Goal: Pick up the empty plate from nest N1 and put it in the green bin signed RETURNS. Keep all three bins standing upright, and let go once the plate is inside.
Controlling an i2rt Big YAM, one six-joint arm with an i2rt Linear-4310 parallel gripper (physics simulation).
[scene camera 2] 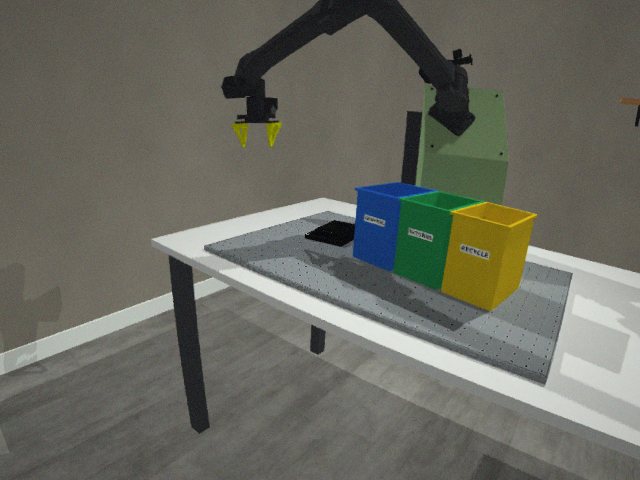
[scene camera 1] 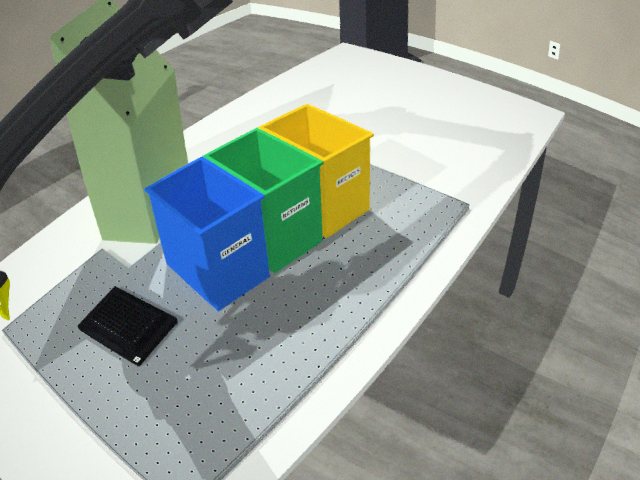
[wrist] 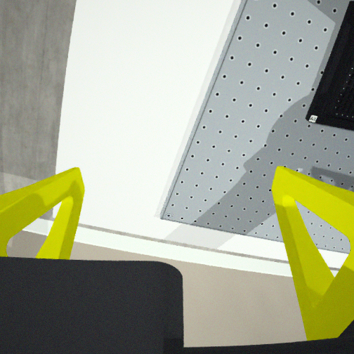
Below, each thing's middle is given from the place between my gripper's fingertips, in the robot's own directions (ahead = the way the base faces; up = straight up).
Right now the black plate [scene camera 1: 126, 321] is 180 mm behind my hand, 200 mm to the left of it and 230 mm below it. The rest, counted from my hand: yellow recycle bin [scene camera 2: 488, 244] (310 mm behind, 650 mm to the left, 160 mm below); then blue general bin [scene camera 1: 210, 223] (240 mm behind, 400 mm to the left, 160 mm below); then green returns bin [scene camera 1: 289, 177] (270 mm behind, 530 mm to the left, 160 mm below).
